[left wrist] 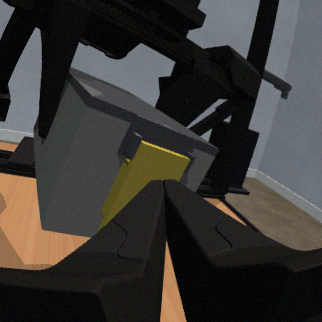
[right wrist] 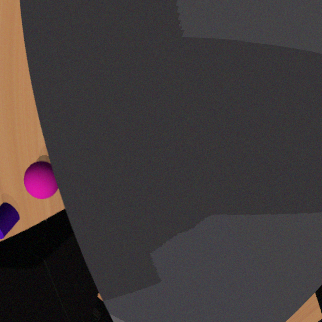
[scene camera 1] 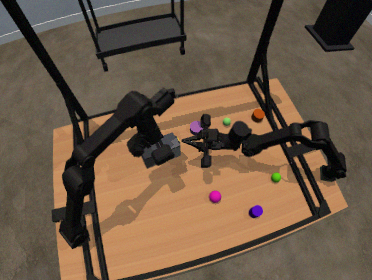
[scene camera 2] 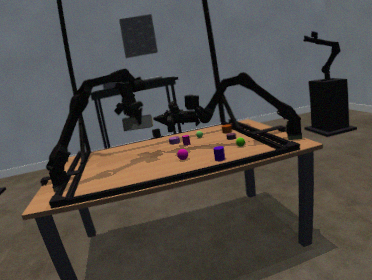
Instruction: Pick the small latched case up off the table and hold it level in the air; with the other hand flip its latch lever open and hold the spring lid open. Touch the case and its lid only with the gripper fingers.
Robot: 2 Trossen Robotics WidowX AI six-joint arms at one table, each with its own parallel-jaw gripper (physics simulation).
Scene:
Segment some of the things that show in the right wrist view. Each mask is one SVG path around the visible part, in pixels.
My right gripper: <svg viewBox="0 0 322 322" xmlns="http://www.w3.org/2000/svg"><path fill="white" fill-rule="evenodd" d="M321 284L315 291L315 295L322 314ZM65 208L47 217L46 220L44 219L0 241L0 322L90 321L98 290L85 263Z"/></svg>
A grey latched case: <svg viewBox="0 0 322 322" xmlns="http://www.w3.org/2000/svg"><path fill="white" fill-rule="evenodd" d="M19 0L29 76L50 164L75 238L112 321L285 322L322 284L322 0Z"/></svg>

